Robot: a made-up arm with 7 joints. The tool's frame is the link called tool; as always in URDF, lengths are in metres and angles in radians. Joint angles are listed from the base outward. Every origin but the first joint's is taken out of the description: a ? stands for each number. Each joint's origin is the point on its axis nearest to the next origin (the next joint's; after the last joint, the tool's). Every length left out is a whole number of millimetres.
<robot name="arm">
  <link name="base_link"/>
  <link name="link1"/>
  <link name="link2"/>
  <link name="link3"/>
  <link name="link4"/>
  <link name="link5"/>
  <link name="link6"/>
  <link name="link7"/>
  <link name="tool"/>
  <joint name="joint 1" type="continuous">
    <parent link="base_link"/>
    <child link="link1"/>
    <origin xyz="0 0 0.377"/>
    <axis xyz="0 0 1"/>
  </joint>
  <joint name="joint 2" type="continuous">
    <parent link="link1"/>
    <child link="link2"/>
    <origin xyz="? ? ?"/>
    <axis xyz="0 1 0"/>
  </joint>
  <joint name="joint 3" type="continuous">
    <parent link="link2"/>
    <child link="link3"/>
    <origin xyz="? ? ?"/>
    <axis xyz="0 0 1"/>
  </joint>
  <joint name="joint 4" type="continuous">
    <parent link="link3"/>
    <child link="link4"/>
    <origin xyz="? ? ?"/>
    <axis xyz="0 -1 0"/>
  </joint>
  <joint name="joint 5" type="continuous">
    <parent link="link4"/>
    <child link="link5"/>
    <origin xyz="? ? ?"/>
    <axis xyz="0 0 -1"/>
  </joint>
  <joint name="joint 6" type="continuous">
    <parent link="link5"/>
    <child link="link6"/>
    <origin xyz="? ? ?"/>
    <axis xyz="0 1 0"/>
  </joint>
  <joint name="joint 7" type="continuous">
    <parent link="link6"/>
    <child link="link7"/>
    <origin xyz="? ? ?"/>
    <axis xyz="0 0 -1"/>
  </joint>
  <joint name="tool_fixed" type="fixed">
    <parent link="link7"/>
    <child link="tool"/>
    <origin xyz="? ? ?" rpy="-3.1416 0 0"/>
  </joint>
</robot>
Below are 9 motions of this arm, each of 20 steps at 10 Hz.
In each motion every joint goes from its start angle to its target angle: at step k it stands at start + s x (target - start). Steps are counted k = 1, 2, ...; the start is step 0. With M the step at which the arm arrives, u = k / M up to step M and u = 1 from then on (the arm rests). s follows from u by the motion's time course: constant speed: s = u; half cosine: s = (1 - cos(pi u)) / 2; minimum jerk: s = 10 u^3 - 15 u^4 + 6 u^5.
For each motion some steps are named. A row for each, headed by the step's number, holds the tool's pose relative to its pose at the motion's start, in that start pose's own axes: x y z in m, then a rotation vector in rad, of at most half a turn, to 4 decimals.
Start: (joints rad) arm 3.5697 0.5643 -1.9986 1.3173 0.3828 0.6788 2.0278
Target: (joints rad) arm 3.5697 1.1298 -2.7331 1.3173 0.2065 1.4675 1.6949
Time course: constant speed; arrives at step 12
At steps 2, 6, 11, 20:
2: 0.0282 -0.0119 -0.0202 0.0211 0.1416 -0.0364
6: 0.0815 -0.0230 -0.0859 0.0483 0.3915 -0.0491
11: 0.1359 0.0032 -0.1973 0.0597 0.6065 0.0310
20: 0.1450 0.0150 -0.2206 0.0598 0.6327 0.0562

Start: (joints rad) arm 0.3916 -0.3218 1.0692 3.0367 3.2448 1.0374 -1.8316
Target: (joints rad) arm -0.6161 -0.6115 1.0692 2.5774 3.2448 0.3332 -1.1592
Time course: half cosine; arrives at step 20
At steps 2, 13, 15, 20:
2: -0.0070 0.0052 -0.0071 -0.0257 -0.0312 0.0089
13: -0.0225 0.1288 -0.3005 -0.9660 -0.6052 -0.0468
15: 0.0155 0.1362 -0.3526 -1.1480 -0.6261 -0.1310
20: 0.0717 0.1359 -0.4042 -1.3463 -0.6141 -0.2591

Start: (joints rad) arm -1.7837 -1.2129 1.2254 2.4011 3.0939 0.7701 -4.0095
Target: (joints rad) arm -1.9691 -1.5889 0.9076 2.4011 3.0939 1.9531 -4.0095
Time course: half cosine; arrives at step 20
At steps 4, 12, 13, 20:
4: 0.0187 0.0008 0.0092 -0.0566 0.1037 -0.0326
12: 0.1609 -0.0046 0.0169 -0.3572 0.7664 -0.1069
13: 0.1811 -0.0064 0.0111 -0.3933 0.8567 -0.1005
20: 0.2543 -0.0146 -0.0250 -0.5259 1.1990 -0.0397

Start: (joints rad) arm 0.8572 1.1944 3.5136 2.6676 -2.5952 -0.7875 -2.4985
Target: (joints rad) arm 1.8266 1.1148 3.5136 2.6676 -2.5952 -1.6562 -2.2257
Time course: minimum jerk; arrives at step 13
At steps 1, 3, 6, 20:
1: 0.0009 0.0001 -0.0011 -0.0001 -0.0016 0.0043
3: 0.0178 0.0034 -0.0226 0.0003 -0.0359 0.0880
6: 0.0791 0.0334 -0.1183 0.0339 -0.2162 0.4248
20: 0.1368 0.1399 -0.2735 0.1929 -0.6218 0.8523

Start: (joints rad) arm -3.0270 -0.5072 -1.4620 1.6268 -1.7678 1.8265 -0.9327
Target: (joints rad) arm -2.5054 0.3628 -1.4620 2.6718 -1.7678 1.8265 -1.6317
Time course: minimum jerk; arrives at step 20
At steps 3, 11, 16, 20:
3: -0.0082 0.0056 -0.0110 -0.0170 -0.0067 0.0072
11: -0.2088 -0.0031 -0.2858 -0.4138 -0.0383 0.2170
16: -0.3387 -0.1408 -0.4146 -0.6905 0.0415 0.3747
20: -0.3588 -0.1713 -0.4273 -0.7388 0.0610 0.4015

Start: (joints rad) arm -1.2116 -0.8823 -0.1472 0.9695 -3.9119 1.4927 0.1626
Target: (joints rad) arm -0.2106 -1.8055 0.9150 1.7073 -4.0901 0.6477 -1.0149
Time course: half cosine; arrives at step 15
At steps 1, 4, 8, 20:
1: -0.0054 0.0023 0.0065 -0.0071 -0.0165 -0.0100
4: -0.1024 0.0282 0.0816 -0.0649 -0.2618 -0.1711
8: -0.4350 0.0247 0.0792 0.1781 -0.8653 -0.6634
20: -0.6917 -0.0434 -0.2644 1.0815 -1.1856 -1.1715

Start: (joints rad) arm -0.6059 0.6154 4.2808 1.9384 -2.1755 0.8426 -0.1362
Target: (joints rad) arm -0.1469 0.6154 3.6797 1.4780 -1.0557 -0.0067 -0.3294
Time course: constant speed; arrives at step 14
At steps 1, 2, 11, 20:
1: 0.0020 -0.0101 -0.0031 0.0671 0.0641 0.0260
2: 0.0033 -0.0193 -0.0067 0.1319 0.1269 0.0577
11: -0.0224 -0.0589 -0.0305 0.5695 0.5715 0.5924
20: -0.0493 -0.0662 -0.0248 0.6380 0.6368 0.8551

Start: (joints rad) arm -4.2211 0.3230 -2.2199 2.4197 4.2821 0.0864 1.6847
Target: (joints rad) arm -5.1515 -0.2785 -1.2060 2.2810 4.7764 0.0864 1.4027
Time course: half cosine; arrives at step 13
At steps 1, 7, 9, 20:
1: -0.0053 -0.0002 0.0012 0.0012 -0.0117 0.0065
7: -0.1514 0.0728 0.0235 -0.0969 -0.3445 0.3131
9: -0.1707 0.1378 0.0215 -0.1899 -0.3910 0.4565
20: -0.1621 0.2111 0.0121 -0.2844 -0.3748 0.5894

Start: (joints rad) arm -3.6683 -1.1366 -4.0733 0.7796 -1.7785 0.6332 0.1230
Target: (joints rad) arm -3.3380 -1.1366 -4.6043 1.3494 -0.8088 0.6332 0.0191
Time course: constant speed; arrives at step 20
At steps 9, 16, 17, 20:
9: -0.1061 0.1201 -0.0089 -0.0352 -0.1758 0.5690
16: -0.2084 0.1936 -0.0586 -0.1245 -0.1916 1.0175
17: -0.2237 0.2018 -0.0687 -0.1416 -0.1846 1.0803
20: -0.2698 0.2227 -0.1031 -0.1994 -0.1491 1.2643

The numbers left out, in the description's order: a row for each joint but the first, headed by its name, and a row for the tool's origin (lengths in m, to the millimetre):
joint 2: 0 0 0
joint 3: 0 0 0.252
joint 4: 0.074 0 0
joint 5: 0.054 0 -0.239
joint 6: 0 0 0
joint 7: 0.095 0 -0.121
tool: 0 0 0

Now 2 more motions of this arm.
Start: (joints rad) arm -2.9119 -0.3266 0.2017 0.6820 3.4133 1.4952 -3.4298
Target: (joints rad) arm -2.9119 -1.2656 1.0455 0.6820 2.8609 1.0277 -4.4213
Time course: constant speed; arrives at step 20
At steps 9, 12, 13, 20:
9: 0.1808 -0.1413 -0.0598 0.4886 0.4747 -0.3784
12: 0.2264 -0.1753 -0.1067 0.6015 0.6960 -0.5687
13: 0.2387 -0.1851 -0.1243 0.6314 0.7754 -0.6380
20: 0.2781 -0.2334 -0.2576 0.7140 1.3941 -1.1847

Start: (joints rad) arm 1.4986 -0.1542 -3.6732 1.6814 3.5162 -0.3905 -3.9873
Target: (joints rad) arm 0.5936 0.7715 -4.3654 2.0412 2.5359 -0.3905 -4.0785
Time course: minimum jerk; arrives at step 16
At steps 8, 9, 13, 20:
8: -0.1274 0.3119 -0.3315 -1.0386 -0.2176 -0.0631
9: -0.1688 0.3181 -0.4435 -1.2662 -0.3413 -0.0541
13: -0.2725 0.1681 -0.7392 -1.8399 -0.8182 0.0779
20: -0.2837 0.1282 -0.7716 -1.9091 -0.8987 0.1143

